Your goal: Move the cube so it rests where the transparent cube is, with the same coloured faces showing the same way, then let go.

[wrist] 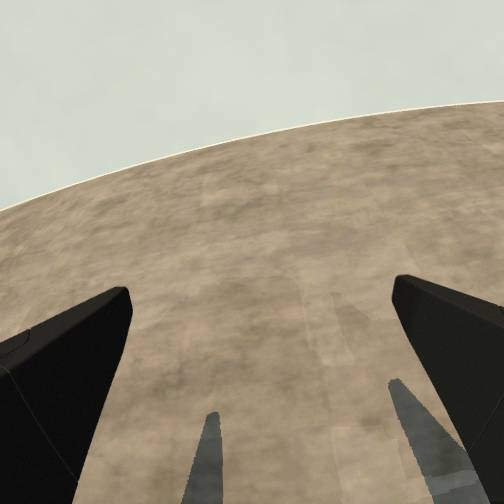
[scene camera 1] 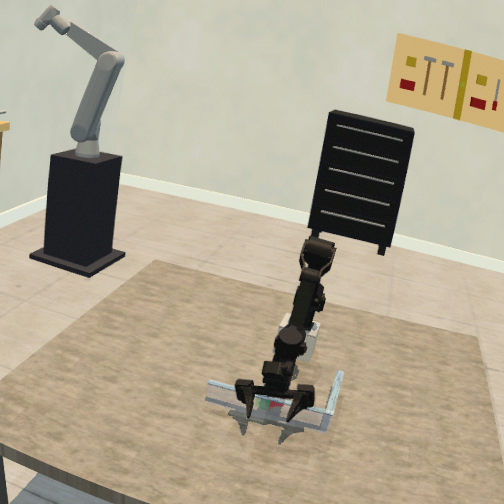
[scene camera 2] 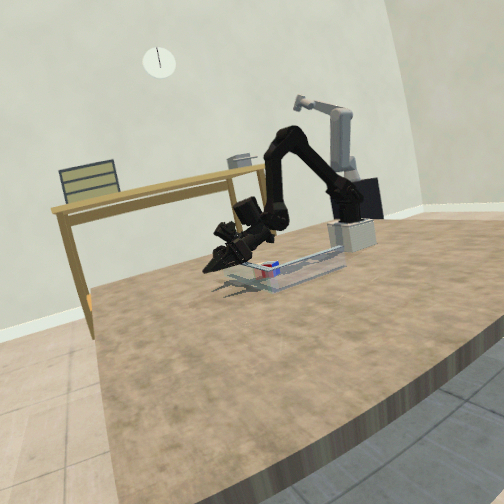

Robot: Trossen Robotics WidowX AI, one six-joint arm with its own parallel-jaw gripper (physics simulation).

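Note:
The cube (scene camera 1: 268, 406) is small, with red, white and blue faces; it also shows in scene camera 2 (scene camera 2: 266, 268). It rests on the table against a pale transparent rail frame (scene camera 1: 325, 403). My gripper (scene camera 1: 268, 408) hangs open just above and in front of the cube, a finger to each side. In scene camera 2 the gripper (scene camera 2: 222, 262) sits left of the cube and apart from it. In the wrist view the gripper (wrist: 260, 400) is open with only bare table between the fingers. I cannot pick out the transparent cube.
A black drawer cabinet (scene camera 1: 359, 182) stands behind the table. A second grey arm on a black pedestal (scene camera 1: 82, 205) stands at the far left. A wooden table (scene camera 2: 160, 190) with a pot on it is behind the work surface.

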